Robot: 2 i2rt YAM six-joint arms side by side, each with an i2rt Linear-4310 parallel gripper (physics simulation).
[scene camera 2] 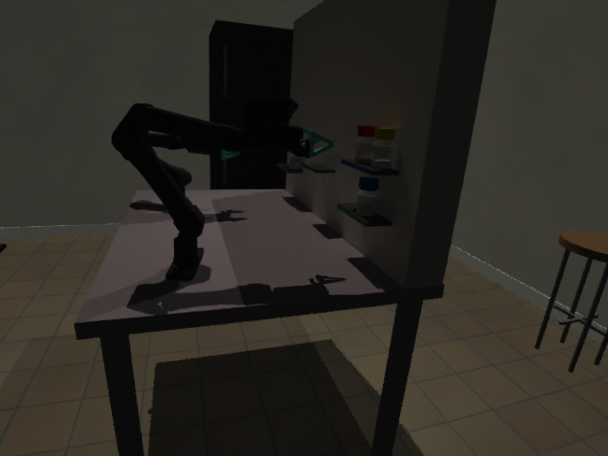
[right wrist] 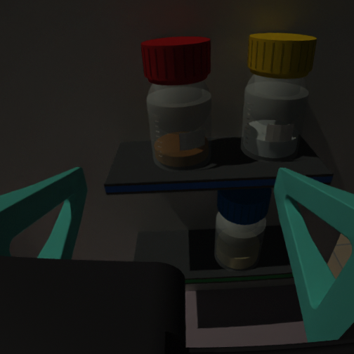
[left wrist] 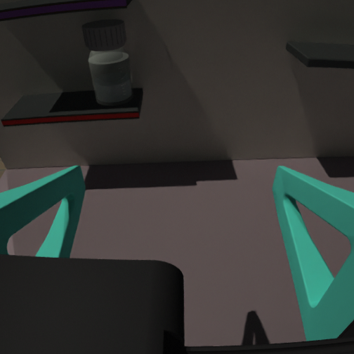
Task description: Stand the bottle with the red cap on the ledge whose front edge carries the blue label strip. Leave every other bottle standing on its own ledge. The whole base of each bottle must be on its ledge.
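Places are measured from the left arm's base along level axes (x ahead, y left, z up), in metres.
Pixels of known places: left gripper, fingertip midpoint: (scene camera 2: 238, 151); right gripper, fingertip midpoint: (scene camera 2: 327, 141); right arm's base, origin of the base link: (scene camera 2: 186, 264).
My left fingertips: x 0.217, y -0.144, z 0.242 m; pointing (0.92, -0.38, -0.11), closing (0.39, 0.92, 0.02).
Note:
Behind a point stands the place of what it marks.
The red-capped bottle (scene camera 2: 365, 145) {x 0.237, y -0.840, z 0.348 m} (right wrist: 180, 105) stands upright on the ledge with the blue strip (scene camera 2: 353, 166) {x 0.212, y -0.826, z 0.288 m} (right wrist: 150, 187), its base on the ledge. A yellow-capped bottle (scene camera 2: 384, 150) {x 0.215, y -0.927, z 0.346 m} (right wrist: 275, 105) stands upright beside it, to the right, with a gap between them. A blue-capped bottle (scene camera 2: 368, 197) {x 0.209, y -0.897, z 0.214 m} (right wrist: 240, 237) stands on the green-strip ledge (scene camera 2: 350, 213) {x 0.208, y -0.838, z 0.152 m} (right wrist: 160, 250) below. A grey-capped bottle (left wrist: 111, 72) stands on the red-strip ledge (left wrist: 35, 107). My right gripper (scene camera 2: 322, 143) {x 0.145, y -0.780, z 0.353 m} (right wrist: 180, 177) is open and empty, back from the bottles. My left gripper (scene camera 2: 230, 154) {x 0.217, y -0.144, z 0.242 m} (left wrist: 178, 176) is open and empty, away from the ledges.
A purple-strip ledge (left wrist: 65, 10) is above the grey-capped bottle. Another dark ledge (scene camera 2: 320, 168) {x 0.357, y -0.523, z 0.226 m} (left wrist: 325, 56) juts from the upright panel (scene camera 2: 370, 65) {x 0.328, y -0.744, z 0.573 m}. The panel rises along the right side of the table (scene camera 2: 270, 240) {x 0.108, y -0.575, z 0.000 m} in the scene view. A stool (scene camera 2: 590, 243) stands beyond it.

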